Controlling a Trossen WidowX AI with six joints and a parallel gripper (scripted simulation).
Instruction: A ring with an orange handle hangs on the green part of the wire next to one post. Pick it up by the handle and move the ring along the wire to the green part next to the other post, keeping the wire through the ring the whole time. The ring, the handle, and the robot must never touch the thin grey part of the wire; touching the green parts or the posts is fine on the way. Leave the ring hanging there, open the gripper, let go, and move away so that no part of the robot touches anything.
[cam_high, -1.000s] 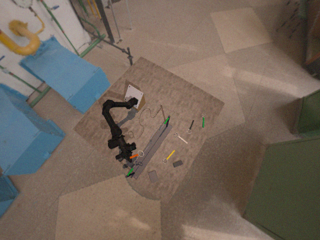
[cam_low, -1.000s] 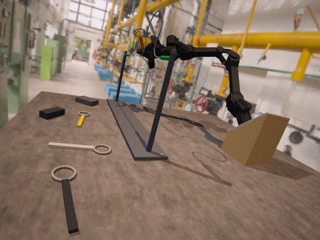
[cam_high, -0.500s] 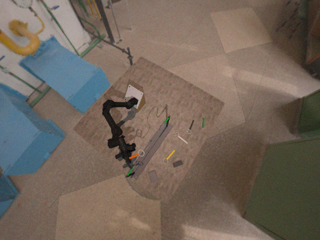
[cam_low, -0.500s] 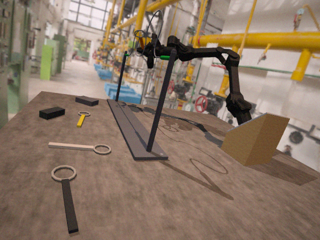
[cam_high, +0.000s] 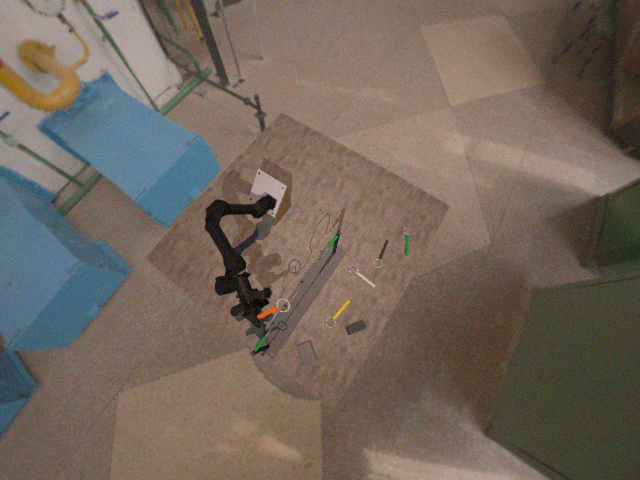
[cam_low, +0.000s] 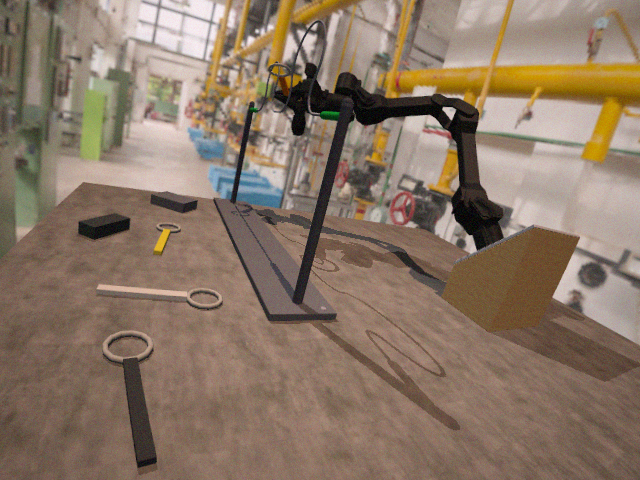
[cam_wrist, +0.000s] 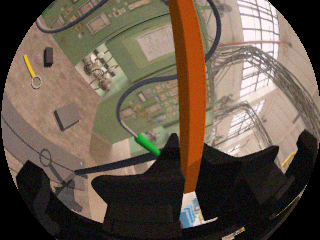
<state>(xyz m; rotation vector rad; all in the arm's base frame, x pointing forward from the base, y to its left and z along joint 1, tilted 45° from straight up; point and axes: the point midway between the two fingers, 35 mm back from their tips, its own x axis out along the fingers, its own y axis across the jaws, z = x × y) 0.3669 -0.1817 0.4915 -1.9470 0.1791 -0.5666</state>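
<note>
Right now my gripper tip is 1 cm short of the orange-handled ring, 8 cm to the right of it and 3 cm below it. From my gripper tip the other things lie so: yellow-handled ring (22 cm ahead, 22 cm to the left, 34 cm below); then dark-handled ring (24 cm ahead, 63 cm to the left, 34 cm below); then cream-handled ring (20 cm ahead, 47 cm to the left, 34 cm below).
</note>
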